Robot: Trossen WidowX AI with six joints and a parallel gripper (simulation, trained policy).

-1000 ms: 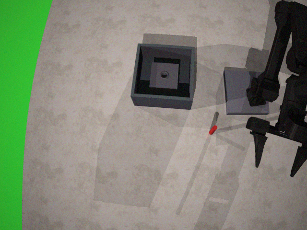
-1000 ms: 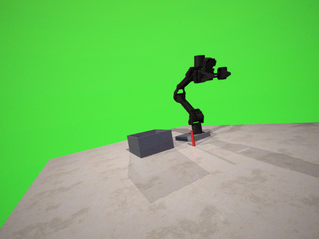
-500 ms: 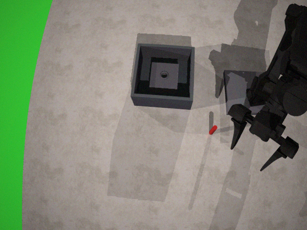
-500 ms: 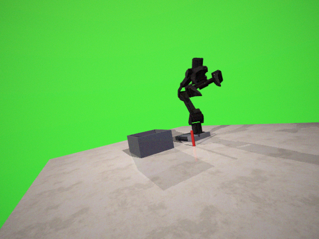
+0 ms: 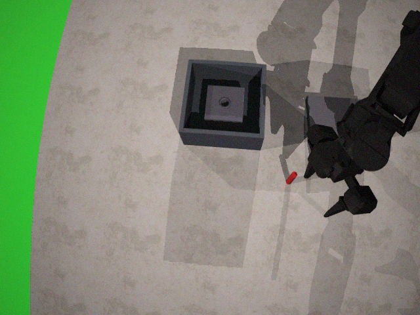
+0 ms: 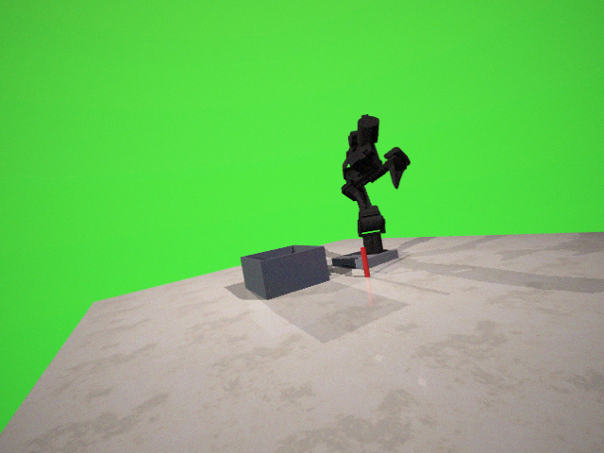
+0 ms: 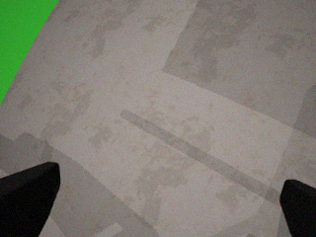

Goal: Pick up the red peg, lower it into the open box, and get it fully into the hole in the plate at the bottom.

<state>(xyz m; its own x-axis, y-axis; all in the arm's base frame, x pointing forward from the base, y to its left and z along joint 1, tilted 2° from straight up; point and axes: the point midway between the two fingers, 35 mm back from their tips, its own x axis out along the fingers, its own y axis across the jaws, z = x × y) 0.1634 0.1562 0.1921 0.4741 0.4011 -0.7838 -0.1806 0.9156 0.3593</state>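
My gripper tip is 160 mm above the red peg, 70 mm to the left of it and 10 mm short of it. The rest, counted from my gripper tip: plate (270 mm to the right, 160 mm below, 140 mm ahead); then dark box (270 mm to the right, 170 mm below, 140 mm ahead).
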